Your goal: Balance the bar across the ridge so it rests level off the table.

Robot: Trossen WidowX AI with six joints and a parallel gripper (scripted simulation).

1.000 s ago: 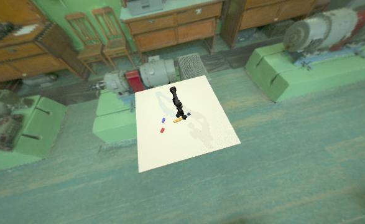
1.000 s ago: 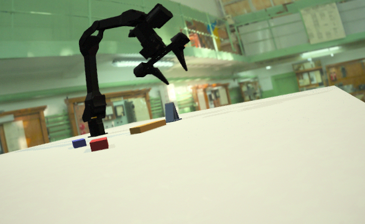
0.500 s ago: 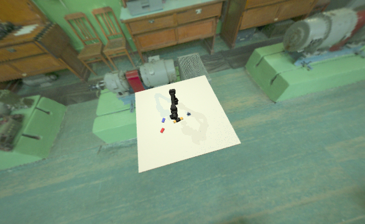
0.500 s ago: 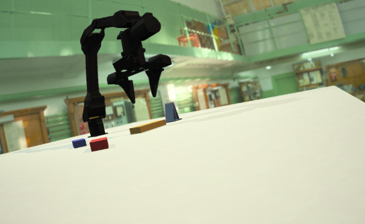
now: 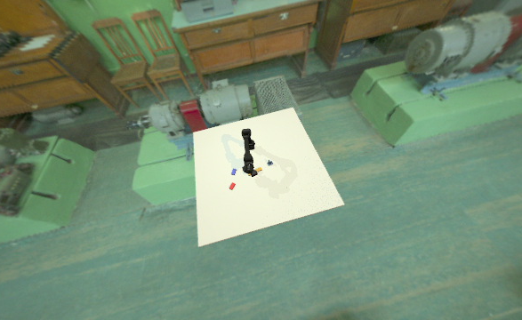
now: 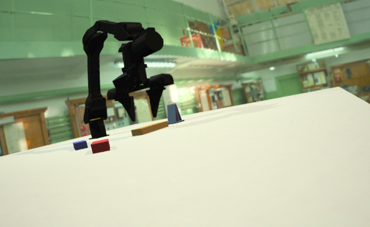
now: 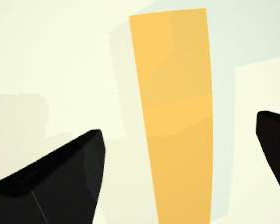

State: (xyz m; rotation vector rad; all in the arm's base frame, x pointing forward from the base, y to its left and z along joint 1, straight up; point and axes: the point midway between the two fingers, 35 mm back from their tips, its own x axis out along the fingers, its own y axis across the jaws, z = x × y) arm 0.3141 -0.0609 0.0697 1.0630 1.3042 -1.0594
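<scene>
The orange bar is 30 mm to the left of my gripper tip, 30 mm below it and 10 mm behind it. Also, from my gripper tip: red block 230 mm to the right, 90 mm ahead, 30 mm below; blue block 180 mm to the right, 70 mm behind, 30 mm below.
</scene>
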